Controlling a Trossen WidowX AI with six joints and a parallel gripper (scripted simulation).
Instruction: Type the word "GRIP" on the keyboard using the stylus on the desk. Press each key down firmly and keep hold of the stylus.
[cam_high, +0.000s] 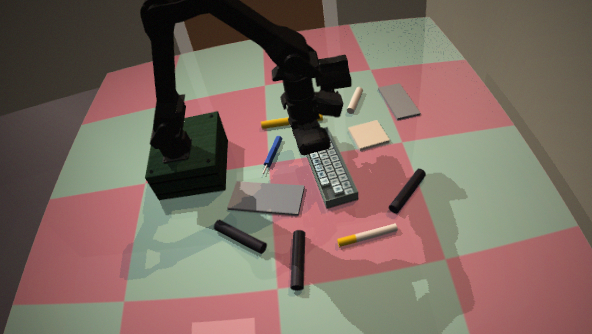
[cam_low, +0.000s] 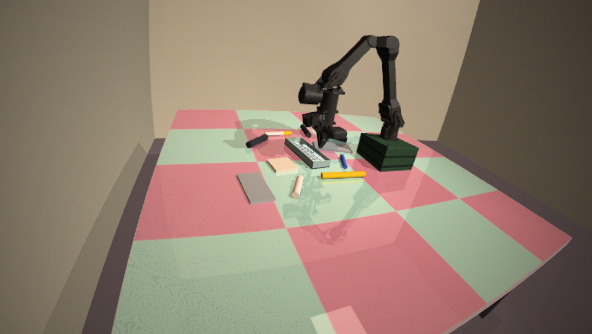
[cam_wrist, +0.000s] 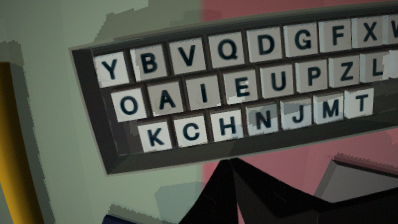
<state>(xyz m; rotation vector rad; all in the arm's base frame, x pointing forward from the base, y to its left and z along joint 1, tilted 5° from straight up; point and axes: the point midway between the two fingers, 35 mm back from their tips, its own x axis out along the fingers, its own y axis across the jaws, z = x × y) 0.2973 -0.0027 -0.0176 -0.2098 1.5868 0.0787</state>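
My gripper tip is 10 cm past the blue stylus, 1 cm to the right of it and 3 cm above it. From my gripper tip the other things lie so: stylus tip: 11 cm behind, 2 cm to the right, 3 cm below; yellow stick: 3 cm behind, 14 cm to the left, 3 cm below; beige pad: 15 cm ahead, 5 cm to the left, 4 cm below.
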